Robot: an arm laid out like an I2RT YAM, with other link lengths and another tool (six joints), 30 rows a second.
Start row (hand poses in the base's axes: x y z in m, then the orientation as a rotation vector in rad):
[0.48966, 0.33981, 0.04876, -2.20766, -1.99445, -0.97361]
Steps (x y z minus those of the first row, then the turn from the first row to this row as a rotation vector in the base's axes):
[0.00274, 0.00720, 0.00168, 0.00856, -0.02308, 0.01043]
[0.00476, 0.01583, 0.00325, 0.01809, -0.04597, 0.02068]
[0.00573, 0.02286, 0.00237, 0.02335, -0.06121, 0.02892]
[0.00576, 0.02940, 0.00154, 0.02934, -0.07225, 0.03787]
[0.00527, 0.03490, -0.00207, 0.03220, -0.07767, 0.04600]
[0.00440, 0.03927, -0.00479, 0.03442, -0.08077, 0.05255]
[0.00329, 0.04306, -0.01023, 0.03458, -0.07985, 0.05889]
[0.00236, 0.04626, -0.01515, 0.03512, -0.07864, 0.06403]
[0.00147, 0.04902, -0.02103, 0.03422, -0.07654, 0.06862]
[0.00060, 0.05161, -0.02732, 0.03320, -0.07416, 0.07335]
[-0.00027, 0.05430, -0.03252, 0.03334, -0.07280, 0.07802]
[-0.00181, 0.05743, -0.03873, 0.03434, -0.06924, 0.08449]
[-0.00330, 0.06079, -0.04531, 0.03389, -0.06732, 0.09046]
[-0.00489, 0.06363, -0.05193, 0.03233, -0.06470, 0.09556]
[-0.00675, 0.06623, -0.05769, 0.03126, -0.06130, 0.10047]
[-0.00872, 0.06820, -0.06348, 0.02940, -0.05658, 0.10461]
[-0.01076, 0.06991, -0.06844, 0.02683, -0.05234, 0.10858]
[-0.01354, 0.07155, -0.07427, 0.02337, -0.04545, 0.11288]
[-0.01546, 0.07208, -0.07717, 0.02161, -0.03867, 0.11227]
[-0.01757, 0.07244, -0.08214, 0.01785, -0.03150, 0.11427]
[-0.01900, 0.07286, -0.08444, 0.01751, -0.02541, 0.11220]
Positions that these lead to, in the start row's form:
[0.49240, 0.34701, 0.05044, -2.18951, -2.00527, -1.00918]
[0.49442, 0.35564, 0.05201, -2.17066, -2.01461, -1.04520]
[0.49539, 0.36267, 0.05113, 2.15343, 2.01990, 1.06654]
[0.49542, 0.36921, 0.05030, 2.13837, 2.02636, 1.08436]
[0.49493, 0.37471, 0.04669, 2.12785, 2.03429, 1.09331]
[0.49406, 0.37908, 0.04397, -2.12008, -2.04080, -1.09908]
[0.49295, 0.38287, 0.03853, -2.11224, -2.04585, -1.09717]
[0.49202, 0.38607, 0.03361, -2.10571, -2.04935, -1.09530]
[0.49113, 0.38883, 0.02773, -2.10068, -2.05340, -1.09128]
[0.49026, 0.39142, 0.02144, -2.09556, -2.05756, -1.08678]
[0.48939, 0.39411, 0.01624, -2.08983, -2.06093, -1.08448]
[0.48785, 0.39724, 0.01003, -2.08166, -2.06414, -1.07972]
[0.48636, 0.40060, 0.00345, -2.07464, -2.06892, -1.07607]
[0.48477, 0.40344, -0.00317, -2.06932, -2.07373, -1.07080]
[0.48291, 0.40604, -0.00893, -2.06407, -2.07758, -1.06492]
[0.48094, 0.40801, -0.01472, -2.06028, -2.08099, -1.05684]
[0.47890, 0.40972, -0.01968, -2.05699, -2.08510, -1.04888]
[0.47612, 0.41136, -0.02551, -2.05394, -2.08925, -1.03678]
[0.47420, 0.41189, -0.02841, -2.05619, -2.08768, -1.02678]
[0.47209, 0.41225, -0.03338, -2.05612, -2.09001, -1.01442]
[0.47066, 0.41267, -0.03568, -2.05940, -2.08611, -1.00660]

